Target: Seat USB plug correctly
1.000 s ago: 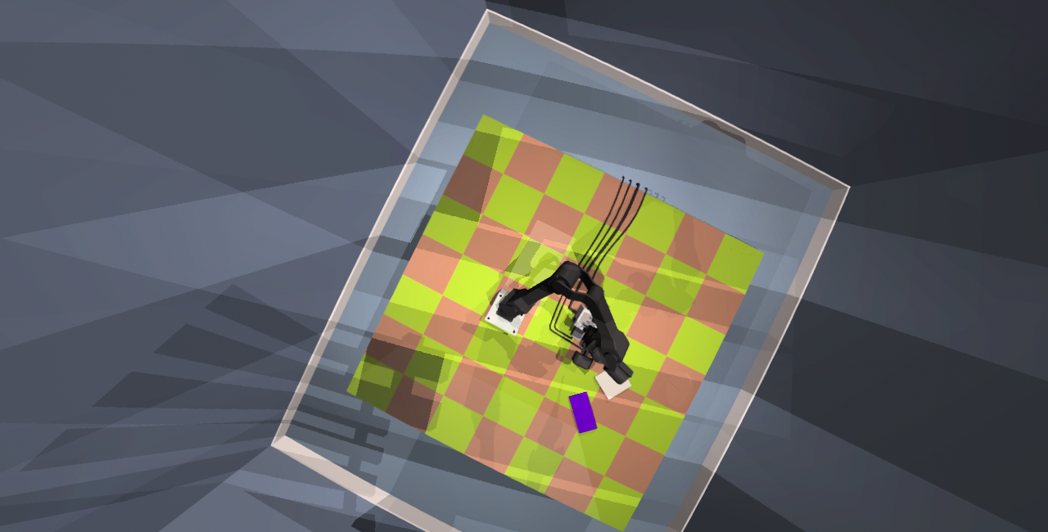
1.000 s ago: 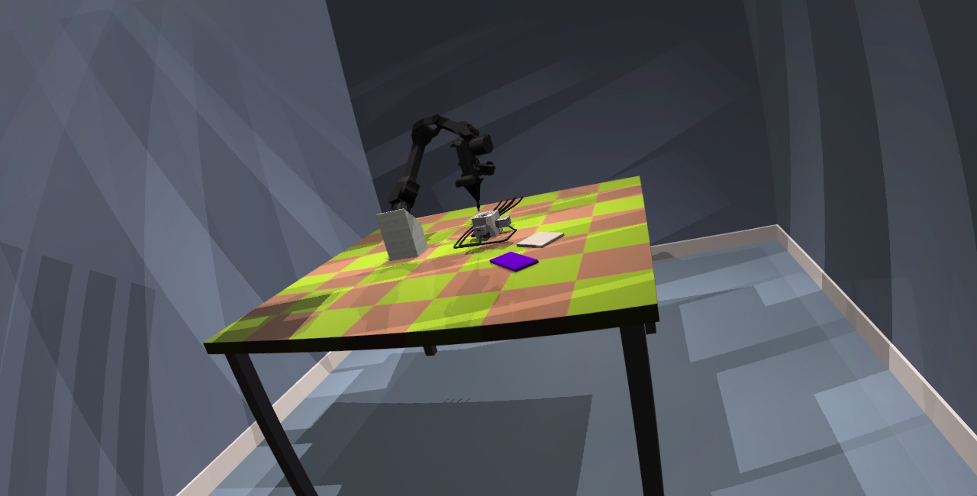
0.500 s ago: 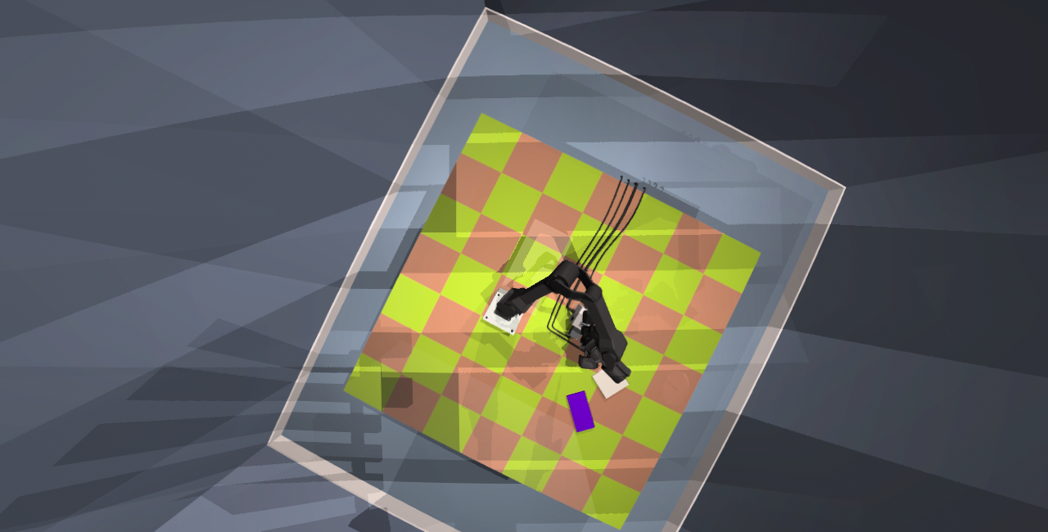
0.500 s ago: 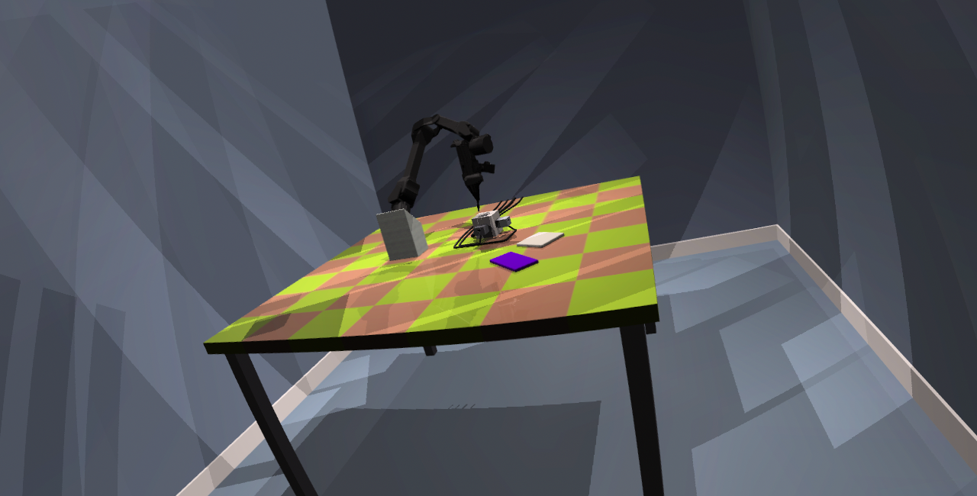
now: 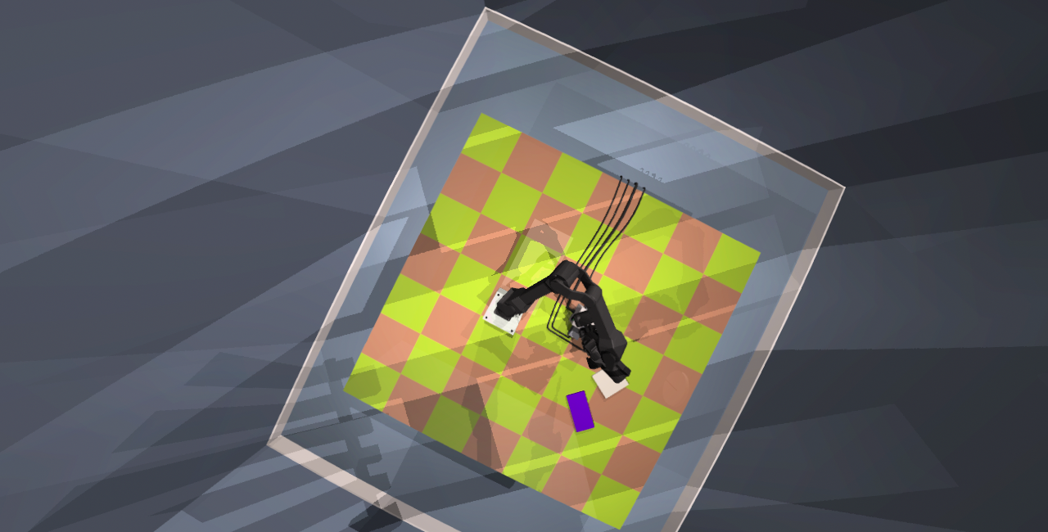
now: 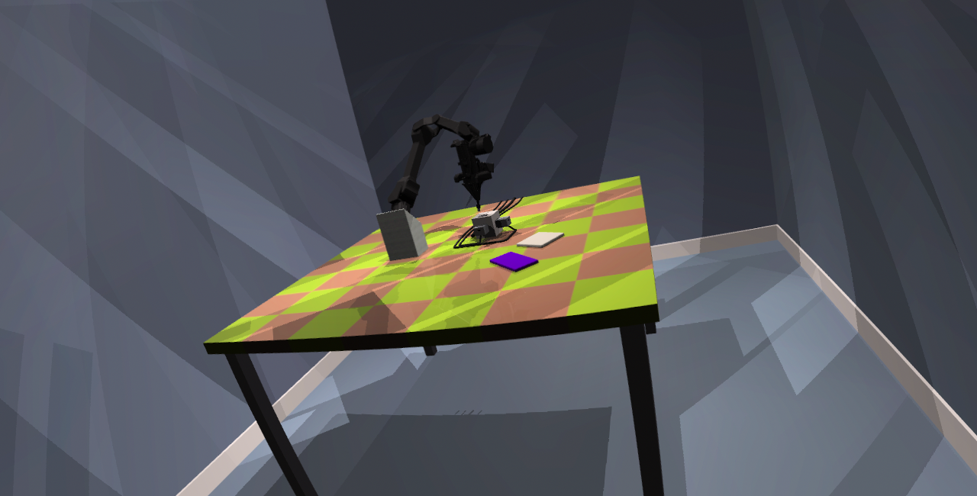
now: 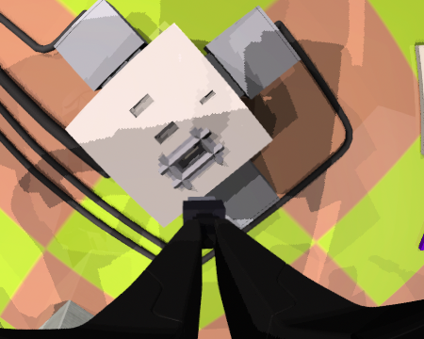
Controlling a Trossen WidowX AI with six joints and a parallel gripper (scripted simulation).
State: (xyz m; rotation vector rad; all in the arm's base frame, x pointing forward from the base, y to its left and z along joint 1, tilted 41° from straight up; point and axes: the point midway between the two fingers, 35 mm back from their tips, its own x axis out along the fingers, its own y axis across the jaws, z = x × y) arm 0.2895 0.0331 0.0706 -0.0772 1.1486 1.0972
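Now: gripper tip 2 cm above the black USB plug. Round my gripper tip: white flat plate (23 cm ahead, 15 cm to the right, 13 cm below); purple flat block (32 cm to the right, 19 cm ahead, 13 cm below).
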